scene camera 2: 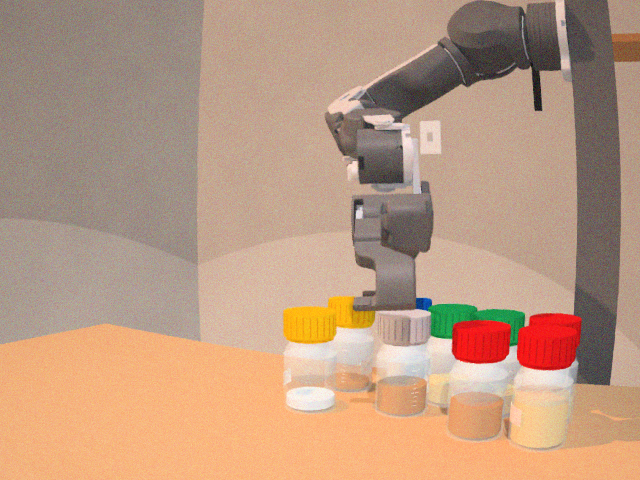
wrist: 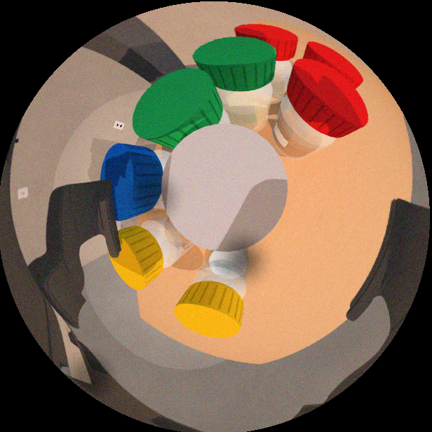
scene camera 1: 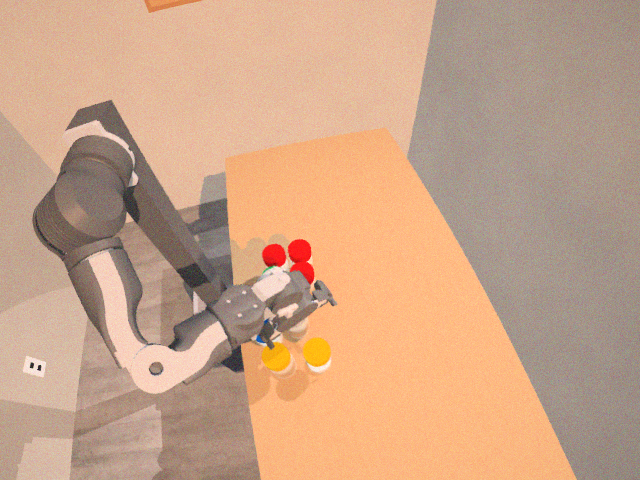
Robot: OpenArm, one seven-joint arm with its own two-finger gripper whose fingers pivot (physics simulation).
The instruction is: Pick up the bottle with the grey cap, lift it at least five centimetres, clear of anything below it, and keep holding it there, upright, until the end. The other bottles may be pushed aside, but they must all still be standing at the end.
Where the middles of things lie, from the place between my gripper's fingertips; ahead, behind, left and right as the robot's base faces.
Labels:
Right now my hand is 7 cm to the left of the yellow-capped bottle (scene camera 2: 310,360), 6 cm above it and 2 cm short of it. From my hand the other things lie so: blue-capped bottle (wrist: 135,172) (8 cm behind, 6 cm below).

